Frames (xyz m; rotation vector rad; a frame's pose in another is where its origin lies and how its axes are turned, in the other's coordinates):
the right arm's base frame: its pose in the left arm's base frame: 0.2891 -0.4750 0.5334 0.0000 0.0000 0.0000
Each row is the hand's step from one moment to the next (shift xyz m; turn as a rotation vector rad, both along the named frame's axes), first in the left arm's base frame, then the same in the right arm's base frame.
Working: the left arm's base frame: its pose in the right arm's base frame: -0.2891 0.4750 -0.5334 0.0000 0.0000 0.0000

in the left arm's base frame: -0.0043 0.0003 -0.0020 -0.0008 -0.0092 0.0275
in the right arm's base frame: -0.0043 0.0003 -0.0020 -0.0008 -0.0092 0.0275
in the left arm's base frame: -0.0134 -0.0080 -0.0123 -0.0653 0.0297 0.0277
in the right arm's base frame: -0.0134 -0.0080 -0.0123 -0.0653 0.0297 0.0277
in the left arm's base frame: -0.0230 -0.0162 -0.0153 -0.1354 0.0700 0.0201
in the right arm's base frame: -0.0230 -0.0162 -0.0153 -0.1354 0.0700 0.0201
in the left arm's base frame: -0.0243 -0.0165 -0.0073 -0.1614 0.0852 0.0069
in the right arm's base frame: -0.0243 -0.0165 -0.0073 -0.1614 0.0852 0.0069
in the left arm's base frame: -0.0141 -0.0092 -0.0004 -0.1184 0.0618 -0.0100
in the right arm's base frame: -0.0141 -0.0092 -0.0004 -0.1184 0.0618 -0.0100
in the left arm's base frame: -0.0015 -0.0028 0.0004 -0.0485 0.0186 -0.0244
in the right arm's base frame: -0.0015 -0.0028 0.0004 -0.0485 0.0186 -0.0244
